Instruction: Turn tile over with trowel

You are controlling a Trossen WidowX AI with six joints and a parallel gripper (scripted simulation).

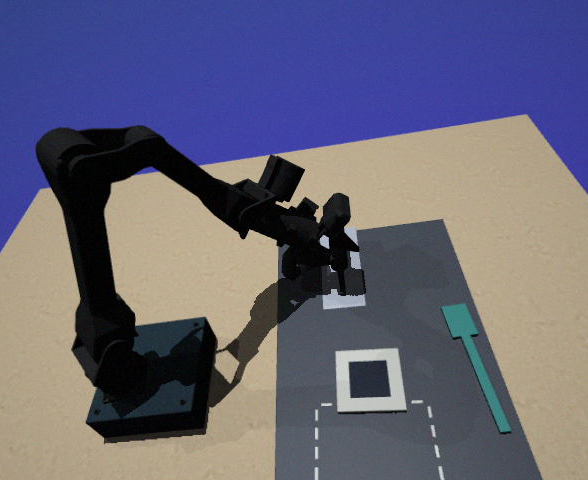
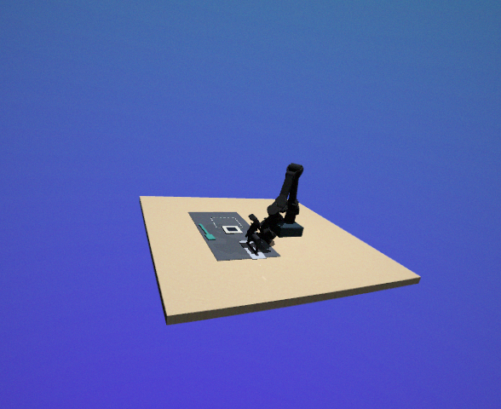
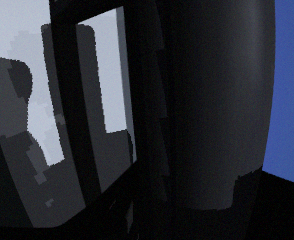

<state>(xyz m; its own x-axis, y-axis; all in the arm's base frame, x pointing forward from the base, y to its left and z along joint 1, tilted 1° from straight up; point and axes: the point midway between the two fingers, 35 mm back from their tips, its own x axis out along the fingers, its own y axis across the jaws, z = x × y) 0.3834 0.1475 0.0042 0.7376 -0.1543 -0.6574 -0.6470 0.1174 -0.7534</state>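
Right now my gripper tip is 220 mm to the left of the tile, 40 mm past it and 40 mm above it. Also, from my gripper tip: teal trowel 210 mm to the right, 130 mm ahead, 40 mm below; dark mat 210 mm to the right, 70 mm below, 10 mm behind.
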